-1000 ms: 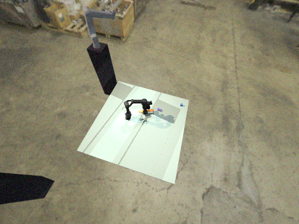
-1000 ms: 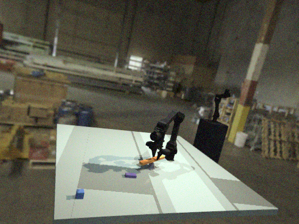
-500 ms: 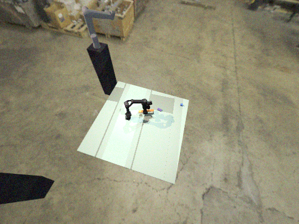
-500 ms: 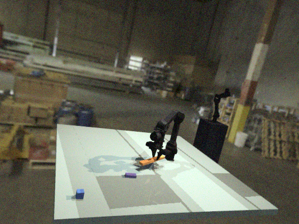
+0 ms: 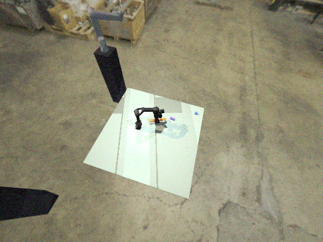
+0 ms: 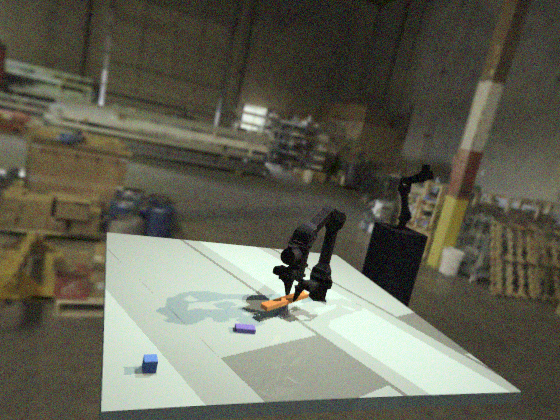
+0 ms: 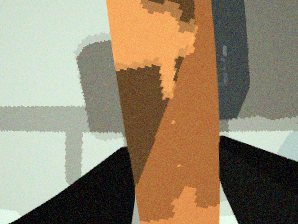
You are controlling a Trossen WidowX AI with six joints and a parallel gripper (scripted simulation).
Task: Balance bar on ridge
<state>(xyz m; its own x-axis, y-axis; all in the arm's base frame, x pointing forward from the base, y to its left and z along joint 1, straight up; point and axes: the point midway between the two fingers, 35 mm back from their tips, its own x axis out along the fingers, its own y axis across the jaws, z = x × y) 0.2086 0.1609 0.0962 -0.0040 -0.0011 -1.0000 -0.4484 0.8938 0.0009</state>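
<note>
Right now the orange bar is 2 cm ahead of my gripper tip and 1 cm to the left of it. The rest, counted from my gripper tip: blue cube (53 cm ahead, 34 cm to the left, 5 cm below); purple block (21 cm ahead, 13 cm to the left, 5 cm below).
</note>
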